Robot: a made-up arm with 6 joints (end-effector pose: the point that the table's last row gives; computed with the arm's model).
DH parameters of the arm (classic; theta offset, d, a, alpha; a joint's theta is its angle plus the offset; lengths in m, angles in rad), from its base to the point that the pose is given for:
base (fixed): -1.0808 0 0.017 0
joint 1: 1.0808 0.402 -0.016 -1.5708
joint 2: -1.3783 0 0.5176 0
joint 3: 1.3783 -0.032 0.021 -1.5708
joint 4: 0 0.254 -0.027 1.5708
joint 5: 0 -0.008 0.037 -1.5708
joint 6: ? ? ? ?
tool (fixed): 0.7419 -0.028 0 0
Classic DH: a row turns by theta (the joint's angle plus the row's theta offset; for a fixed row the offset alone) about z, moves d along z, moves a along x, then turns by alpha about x.
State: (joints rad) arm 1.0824 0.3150 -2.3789 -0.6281 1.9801 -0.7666
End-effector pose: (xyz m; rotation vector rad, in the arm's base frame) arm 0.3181 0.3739 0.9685 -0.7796 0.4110 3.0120
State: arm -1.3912 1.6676 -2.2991 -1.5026 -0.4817 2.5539
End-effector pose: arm 0.1130 -0.6520 0.0525 -0.2689 -0.7709 -0.6721
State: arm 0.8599 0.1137 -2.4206 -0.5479 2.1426 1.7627
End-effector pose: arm 0.2891 0.2169 1.0436 -0.2960 -0.3570 0.3224
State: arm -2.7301 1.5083 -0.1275 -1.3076 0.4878 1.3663
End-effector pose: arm -0.2103 -0.0546 0.2650 1.4947 -0.4409 -0.6396
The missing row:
joint 6: -0.8289 0 -0.0163 3.1416
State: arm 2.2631 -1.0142 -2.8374 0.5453 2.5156 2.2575
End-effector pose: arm 0.3382 -0.4321 0.9687 1.5410 -0.1778 1.8870
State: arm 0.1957 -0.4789 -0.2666 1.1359 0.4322 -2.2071
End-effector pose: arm 0.0700 -0.0484 0.6878 -0.5817 -0.7894 2.8311
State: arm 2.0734 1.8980 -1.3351 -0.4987 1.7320 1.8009
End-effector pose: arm -0.0672 0.2370 -0.0714 -2.5847 0.7046 1.3232
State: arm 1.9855 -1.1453 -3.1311 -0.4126 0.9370 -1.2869
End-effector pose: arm 0.3542 -0.6495 0.8234 -1.4232 -2.3587 0.1934
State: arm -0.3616 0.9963 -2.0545 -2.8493 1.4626 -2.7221
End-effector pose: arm 0.7095 -0.3282 0.5033 -1.7435 -1.7363 -0.0403
